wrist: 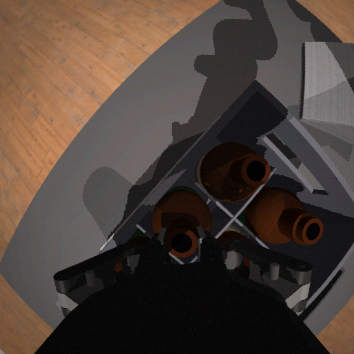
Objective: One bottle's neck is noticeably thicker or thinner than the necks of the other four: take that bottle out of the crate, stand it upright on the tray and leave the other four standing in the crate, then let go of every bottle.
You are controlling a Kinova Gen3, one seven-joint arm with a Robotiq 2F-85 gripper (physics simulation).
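Places are measured from the arm's base along level axes (x back, y right, z up), in millimetres.
Where they show: gripper, fingertip midpoint: point(181, 236).
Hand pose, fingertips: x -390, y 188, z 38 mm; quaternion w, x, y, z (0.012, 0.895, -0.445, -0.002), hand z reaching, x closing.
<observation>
After its pixels a point has its place.
My gripper point(181, 236) {x -390, y 188, z 38 mm} is shut on the neck of a brown bottle point(181, 214) {x -373, y 200, z 34 mm}, low in the wrist view. This bottle is over the left part of the dark crate point(299, 127) {x -253, y 165, z 82 mm}, its body among the dividers; whether its base is raised I cannot tell. A second brown bottle point(231, 172) {x -310, y 184, z 44 mm} stands in the crate above and right of it, and a third brown bottle point(274, 216) {x -319, y 111, z 31 mm} stands to the right. Parts of other brown bottles show beside the fingers, mostly hidden by the gripper. The tray does not show in the wrist view.
Thin light dividers point(233, 218) {x -348, y 138, z 0 mm} cross between the bottles. The crate's handle bar point(289, 164) runs along its upper right side. A light grey block point(326, 82) {x -19, y 83, z -54 mm} stands beyond the crate at the upper right. The grey table's curved edge point(102, 107) {x -316, y 422, z -94 mm} runs along the left, with wooden floor beyond.
</observation>
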